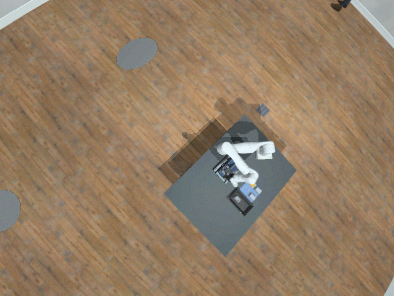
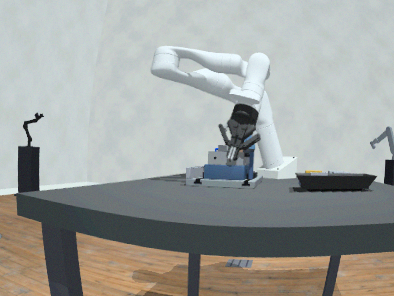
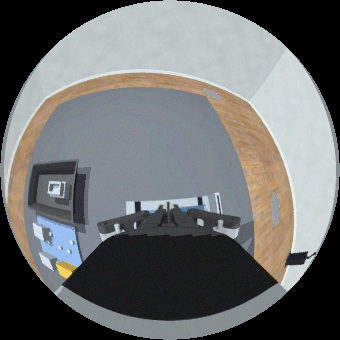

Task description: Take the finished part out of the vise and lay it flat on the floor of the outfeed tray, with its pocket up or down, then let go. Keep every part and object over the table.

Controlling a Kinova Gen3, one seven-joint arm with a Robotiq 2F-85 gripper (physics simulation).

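Seen in the pictures: gripper, between the fingertips: (image 1: 223,177) (image 2: 230,161) (image 3: 168,207); arm's base, origin of its link: (image 2: 273,164).
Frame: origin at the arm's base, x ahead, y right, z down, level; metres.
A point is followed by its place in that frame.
Note:
The vise (image 1: 218,172) {y 0.295, x 0.443, z 0.020 m} (image 2: 225,172) {y 0.243, x 0.457, z 0.018 m} (image 3: 196,208) has a blue body on a light grey base. A grey block with a hole (image 2: 215,158) {y 0.270, x 0.429, z -0.019 m} shows above the blue body, with a small grey piece (image 2: 222,148) {y 0.250, x 0.403, z -0.047 m} over it; I cannot tell which is the finished part. My gripper (image 2: 232,159) {y 0.232, x 0.462, z -0.013 m} (image 3: 168,207) {y 0.232, x 0.462, z -0.013 m} is shut and empty, its fingertips together in front of the grey block's right part, hiding some of it. The black outfeed tray (image 1: 245,206) {y -0.130, x 0.580, z 0.046 m} (image 2: 336,182) {y -0.038, x 0.628, z 0.034 m} (image 3: 42,201) {y -0.111, x 0.547, z 0.046 m} holds a light grey part with a pocket (image 1: 237,199) {y -0.011, x 0.565, z 0.024 m} (image 3: 55,188) {y -0.012, x 0.561, z 0.025 m}.
A blue plate (image 1: 246,190) {y -0.061, x 0.438, z 0.050 m} (image 3: 61,241) {y -0.055, x 0.434, z 0.050 m} with pegs and grey blocks lies beside the tray. A yellow block (image 1: 253,185) {y -0.082, x 0.360, z 0.013 m} (image 2: 313,172) (image 3: 66,270) {y -0.052, x 0.362, z 0.014 m} is near it. The arm's white base (image 1: 264,154) {y 0.014, x 0.055, z -0.075 m} (image 2: 280,169) {y -0.011, x 0.085, z 0.020 m} stands behind the vise.

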